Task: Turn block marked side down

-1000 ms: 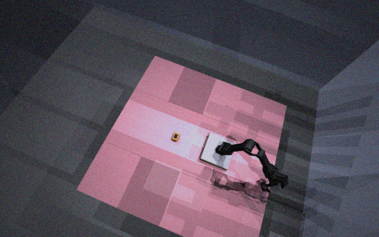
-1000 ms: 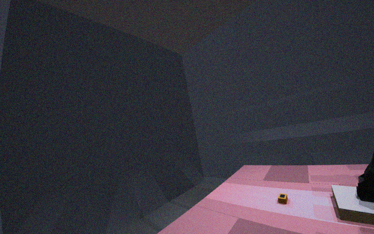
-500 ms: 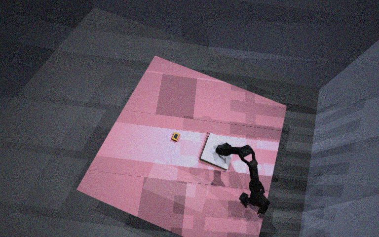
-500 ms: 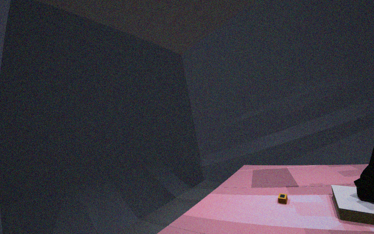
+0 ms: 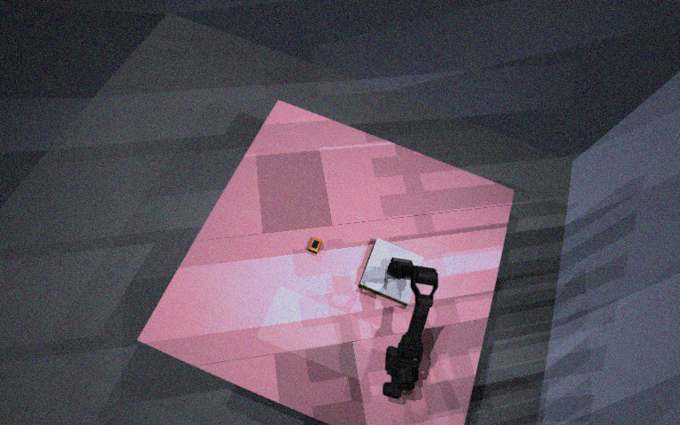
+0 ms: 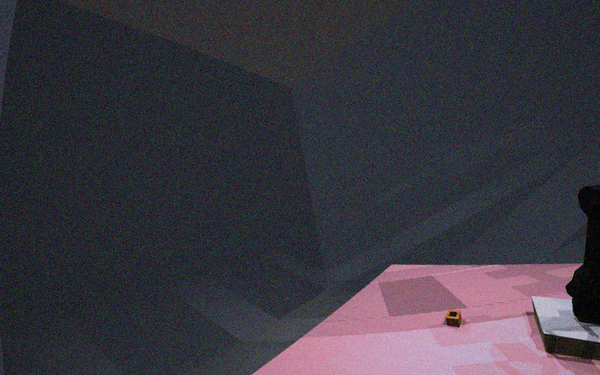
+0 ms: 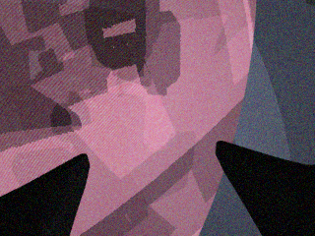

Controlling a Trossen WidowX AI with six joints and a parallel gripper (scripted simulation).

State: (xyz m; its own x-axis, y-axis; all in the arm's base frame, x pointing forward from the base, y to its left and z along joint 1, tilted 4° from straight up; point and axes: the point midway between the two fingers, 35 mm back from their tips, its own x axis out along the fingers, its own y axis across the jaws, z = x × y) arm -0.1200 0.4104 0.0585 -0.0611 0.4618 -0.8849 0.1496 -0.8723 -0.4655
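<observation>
Right now my gripper tip is 480 mm short of the block, 380 mm to the left of it and 30 mm above it.
</observation>
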